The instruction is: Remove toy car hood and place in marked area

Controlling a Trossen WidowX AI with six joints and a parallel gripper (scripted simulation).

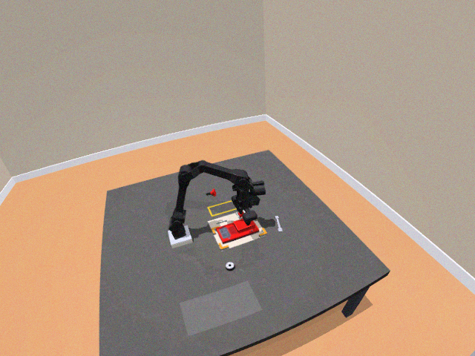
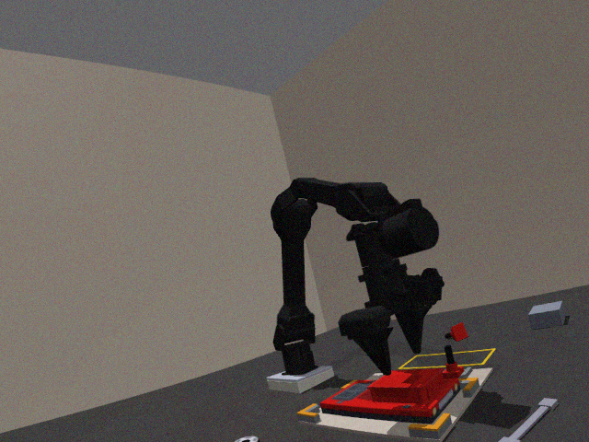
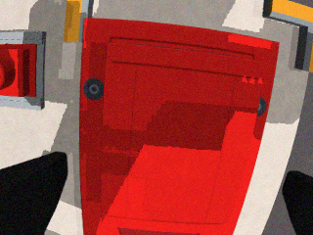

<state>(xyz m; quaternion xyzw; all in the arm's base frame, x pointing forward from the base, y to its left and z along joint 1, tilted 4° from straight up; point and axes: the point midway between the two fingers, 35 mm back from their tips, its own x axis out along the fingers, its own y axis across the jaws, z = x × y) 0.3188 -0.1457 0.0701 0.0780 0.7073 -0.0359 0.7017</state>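
My gripper tip is now 3 cm above the red hood. From my gripper tip the other things lie so: wrench-like bar 17 cm ahead, 7 cm to the right, 7 cm below; grey engine block 1 cm to the left, 5 cm below.
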